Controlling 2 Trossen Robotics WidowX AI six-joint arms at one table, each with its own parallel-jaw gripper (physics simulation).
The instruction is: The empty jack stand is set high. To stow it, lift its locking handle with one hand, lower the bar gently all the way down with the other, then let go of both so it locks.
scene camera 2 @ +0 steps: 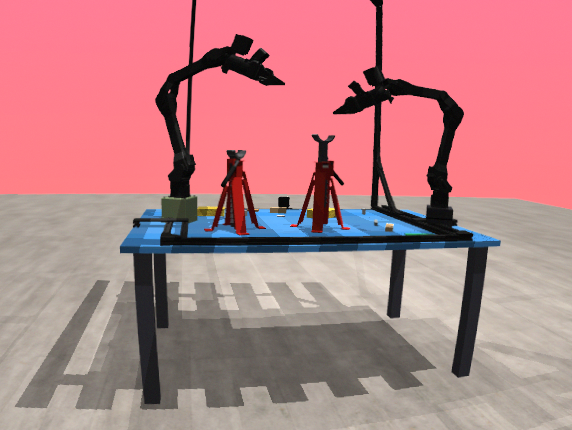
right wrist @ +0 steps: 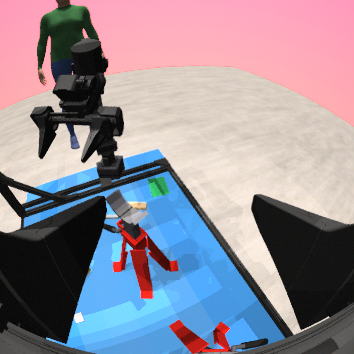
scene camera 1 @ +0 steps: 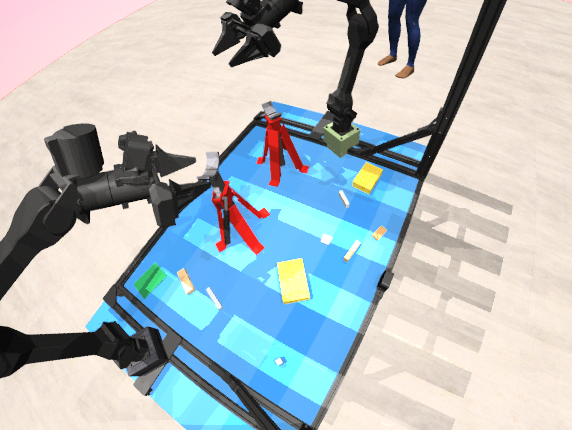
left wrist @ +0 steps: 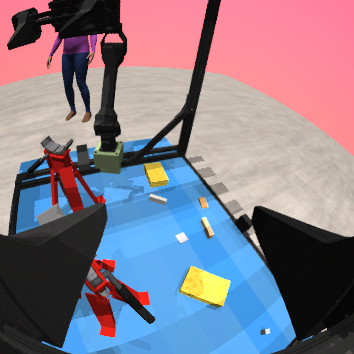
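Note:
The high-set red jack stand (scene camera 1: 243, 231) (scene camera 2: 324, 175) (right wrist: 141, 265) stands upright, its dark bar (scene camera 2: 323, 151) raised and topped by a grey forked saddle (scene camera 1: 212, 164) (scene camera 2: 323, 138) (right wrist: 131, 212). Its black locking handle (scene camera 2: 339, 178) (left wrist: 131, 299) slants down from the top of the frame. A second red stand (scene camera 1: 274, 155) (scene camera 2: 237, 200) (left wrist: 68, 182) has its saddle low on its frame. My left gripper (scene camera 1: 201, 173) (scene camera 2: 334, 113) is open and empty, above the high stand's saddle and slightly right in scene camera 2. My right gripper (scene camera 1: 222, 59) (scene camera 2: 284, 84) is open and empty, higher up between the stands in that view.
Yellow sponge-like blocks (scene camera 1: 294, 281) (scene camera 1: 368, 178), small white and tan pieces (scene camera 1: 352, 251) (scene camera 1: 185, 281) and a green piece (scene camera 1: 150, 280) lie on the blue table (scene camera 2: 310, 248). Black frame rails (scene camera 2: 300, 240) run around it, and a post (scene camera 1: 460, 80) rises at one side.

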